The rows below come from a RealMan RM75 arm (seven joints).
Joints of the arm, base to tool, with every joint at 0 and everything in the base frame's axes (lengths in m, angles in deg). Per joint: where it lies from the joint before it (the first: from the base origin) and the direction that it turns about. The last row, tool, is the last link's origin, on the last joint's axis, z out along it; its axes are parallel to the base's.
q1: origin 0 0 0.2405 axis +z
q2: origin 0 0 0 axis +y
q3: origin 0 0 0.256 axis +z
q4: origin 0 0 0 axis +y
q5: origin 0 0 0.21 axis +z
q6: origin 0 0 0 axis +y
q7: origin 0 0 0.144 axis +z
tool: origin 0 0 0
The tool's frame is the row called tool.
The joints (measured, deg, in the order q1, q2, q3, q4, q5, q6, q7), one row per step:
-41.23 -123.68 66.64 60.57 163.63 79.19 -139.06
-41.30 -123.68 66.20 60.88 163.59 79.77 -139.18
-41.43 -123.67 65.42 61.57 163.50 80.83 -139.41
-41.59 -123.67 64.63 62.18 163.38 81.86 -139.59
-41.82 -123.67 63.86 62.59 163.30 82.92 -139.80
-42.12 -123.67 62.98 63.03 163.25 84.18 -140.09
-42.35 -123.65 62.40 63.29 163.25 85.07 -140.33
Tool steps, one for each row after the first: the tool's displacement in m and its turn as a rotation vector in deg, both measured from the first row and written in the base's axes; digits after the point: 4 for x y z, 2 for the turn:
0.0008 -0.0002 0.0015 0.05 -0.29 0.35
0.0026 -0.0004 0.0045 0.22 -0.82 0.89
0.0044 -0.0006 0.0072 0.32 -1.39 1.41
0.0060 -0.0010 0.0094 0.28 -1.90 2.03
0.0079 -0.0016 0.0118 0.19 -2.46 2.79
0.0091 -0.0021 0.0135 0.09 -2.79 3.35

